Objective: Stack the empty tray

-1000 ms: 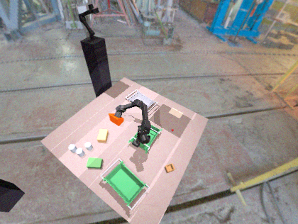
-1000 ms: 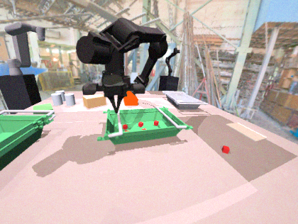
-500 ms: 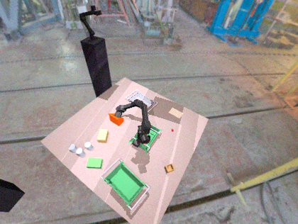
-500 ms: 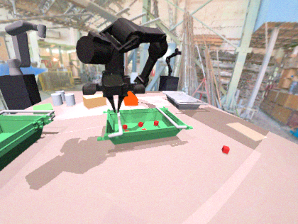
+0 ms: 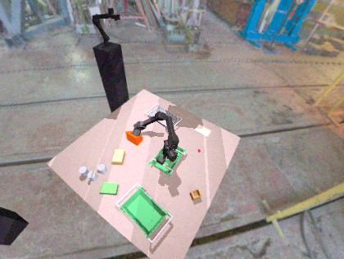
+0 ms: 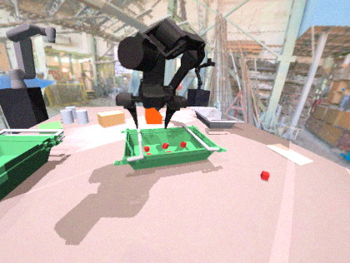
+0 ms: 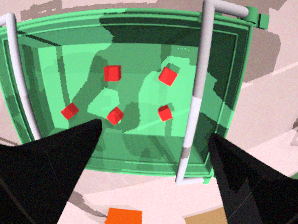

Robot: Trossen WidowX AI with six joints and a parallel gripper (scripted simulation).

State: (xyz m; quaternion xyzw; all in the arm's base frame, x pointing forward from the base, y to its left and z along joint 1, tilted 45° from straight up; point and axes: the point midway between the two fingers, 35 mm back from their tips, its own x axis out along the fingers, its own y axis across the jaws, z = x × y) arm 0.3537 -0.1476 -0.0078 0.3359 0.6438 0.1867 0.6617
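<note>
The grey tray lies 250 mm behind my gripper tip, 470 mm to the left of it and 50 mm below it. Round my gripper tip: tan block (380 mm behind, 130 mm to the right, 70 mm below); then small brown box (330 mm ahead, 140 mm to the right, 80 mm below); then red block (220 mm ahead, 270 mm to the left, 90 mm below).
</note>
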